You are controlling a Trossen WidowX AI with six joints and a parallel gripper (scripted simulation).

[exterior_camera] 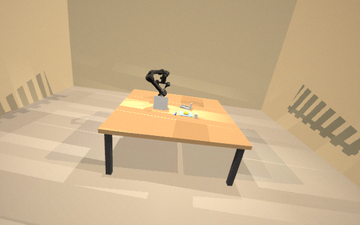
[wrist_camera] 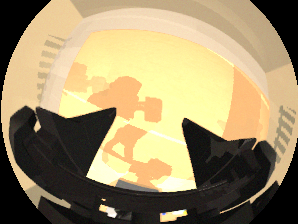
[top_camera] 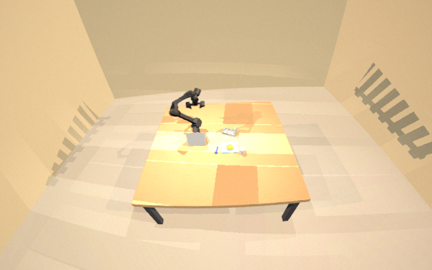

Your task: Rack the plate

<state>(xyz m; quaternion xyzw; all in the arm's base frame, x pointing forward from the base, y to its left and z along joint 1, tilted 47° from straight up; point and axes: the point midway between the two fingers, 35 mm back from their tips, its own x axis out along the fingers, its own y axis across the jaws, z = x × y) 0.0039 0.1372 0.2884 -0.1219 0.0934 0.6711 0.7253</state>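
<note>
My gripper tip is now 26 cm short of the yellow plate, 47 cm to the left of it and 14 cm above it. From my gripper tip the other things lie so: light blue mat 27 cm ahead, 46 cm to the right, 15 cm below; blue spoon 14 cm ahead, 48 cm to the right, 15 cm below; grey dish rack 30 cm ahead, 26 cm to the right, 13 cm below.
</note>
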